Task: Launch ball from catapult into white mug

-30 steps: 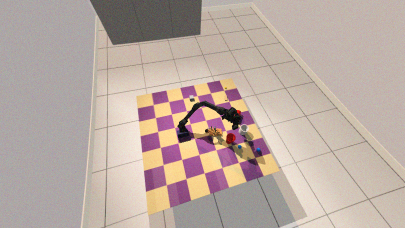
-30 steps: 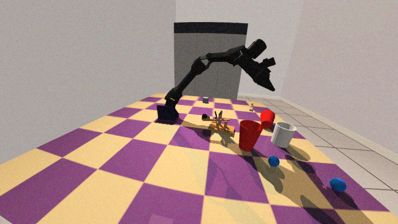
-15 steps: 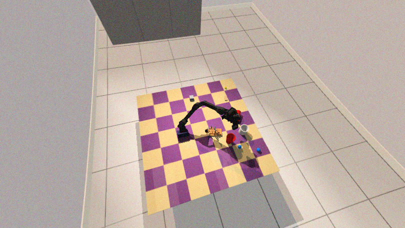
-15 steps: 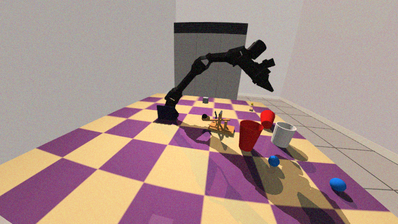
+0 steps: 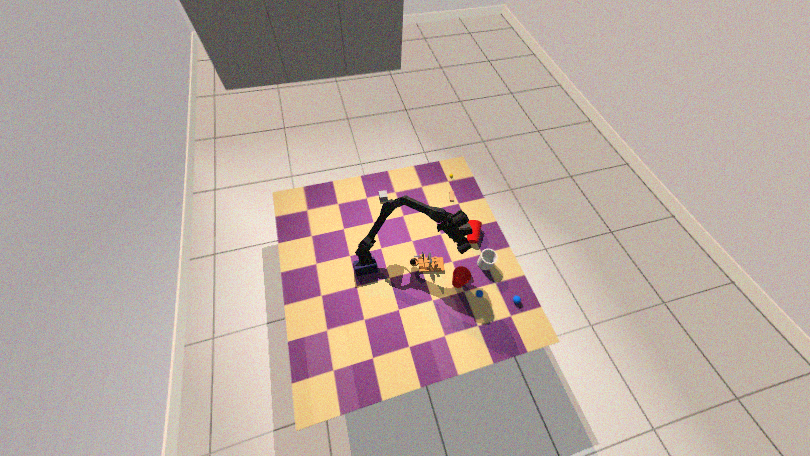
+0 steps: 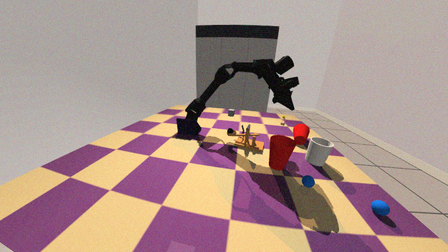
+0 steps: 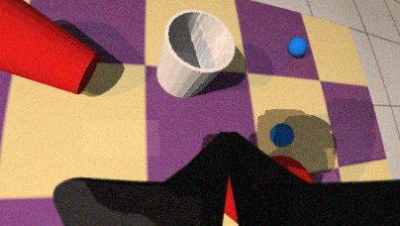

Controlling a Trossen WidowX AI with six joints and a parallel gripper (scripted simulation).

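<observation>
The black ball lies 27 cm behind my gripper tip, 15 cm below it and 2 cm to the left of it. From my gripper tip the other things lie so: wooden catapult: 20 cm behind, 16 cm below, 4 cm to the left; then white mug: 19 cm below, 14 cm ahead, 2 cm to the right; then stick: 47 cm to the left, 21 cm below, 7 cm ahead.
</observation>
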